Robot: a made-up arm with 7 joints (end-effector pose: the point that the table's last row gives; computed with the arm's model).
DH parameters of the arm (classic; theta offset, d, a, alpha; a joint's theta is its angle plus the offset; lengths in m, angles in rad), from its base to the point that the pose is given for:
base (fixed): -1.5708 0.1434 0 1.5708
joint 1: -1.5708 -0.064 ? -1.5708
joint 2: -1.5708 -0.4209 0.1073 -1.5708
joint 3: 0 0.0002 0.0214 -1.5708
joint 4: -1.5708 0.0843 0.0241 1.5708
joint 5: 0 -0.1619 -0.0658 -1.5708
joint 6: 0 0.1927 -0.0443 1.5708
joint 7: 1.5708 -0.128 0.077 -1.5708
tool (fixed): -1.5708 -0.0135 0 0
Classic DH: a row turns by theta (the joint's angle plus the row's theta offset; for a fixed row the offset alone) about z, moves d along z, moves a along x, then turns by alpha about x.
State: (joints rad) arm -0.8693 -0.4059 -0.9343 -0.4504 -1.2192 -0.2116 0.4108
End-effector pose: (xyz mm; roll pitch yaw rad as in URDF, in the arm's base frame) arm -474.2 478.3 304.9 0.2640 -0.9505 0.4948
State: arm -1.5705 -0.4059 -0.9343 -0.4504 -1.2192 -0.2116 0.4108
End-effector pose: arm -474.2 261.3 575.3 1.5042 -0.9270 -0.5506
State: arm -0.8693 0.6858 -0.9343 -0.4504 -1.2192 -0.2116 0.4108
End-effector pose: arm -52.6 782.1 48.2 -2.3269 -1.4979 2.2045
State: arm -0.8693 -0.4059 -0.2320 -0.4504 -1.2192 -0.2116 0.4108
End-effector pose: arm -396.1 639.2 443.4 0.1311 -0.3981 0.1534
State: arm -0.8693 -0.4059 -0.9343 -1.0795 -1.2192 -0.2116 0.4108
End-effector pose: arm -357.0 664.8 396.4 1.1187 -1.0070 -0.6505
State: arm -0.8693 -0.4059 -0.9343 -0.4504 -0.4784 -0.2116 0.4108
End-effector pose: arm -525.1 320.9 430.3 1.1833 -0.9034 0.2532
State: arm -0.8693 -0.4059 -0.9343 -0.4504 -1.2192 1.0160 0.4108
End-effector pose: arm -461.9 498.0 467.4 0.3224 0.2710 0.3513
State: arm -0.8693 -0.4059 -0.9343 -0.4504 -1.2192 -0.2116 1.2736
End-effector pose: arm -499.3 427.7 337.8 1.1268 -0.9505 0.4948
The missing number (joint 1, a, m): 0.113
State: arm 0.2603 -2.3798 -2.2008 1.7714 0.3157 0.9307 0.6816
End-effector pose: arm 492.3 502.7 149.4 1.6030 -0.3202 -2.1541
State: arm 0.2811 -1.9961 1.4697 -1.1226 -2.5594 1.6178 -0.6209
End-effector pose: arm -158.3 242.9 178.2 1.2260 -0.2240 0.9735
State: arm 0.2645 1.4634 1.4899 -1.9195 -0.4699 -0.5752 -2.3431
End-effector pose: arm 296.4 265.8 34.3 -0.8737 -0.0438 2.2142
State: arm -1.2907 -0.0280 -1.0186 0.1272 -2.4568 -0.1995 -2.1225
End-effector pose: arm -207.3 234.0 225.6 2.3984 -0.8684 0.9321
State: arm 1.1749 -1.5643 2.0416 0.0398 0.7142 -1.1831 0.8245
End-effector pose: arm 206.6 -153.3 -535.5 -2.4075 -0.3691 0.7550
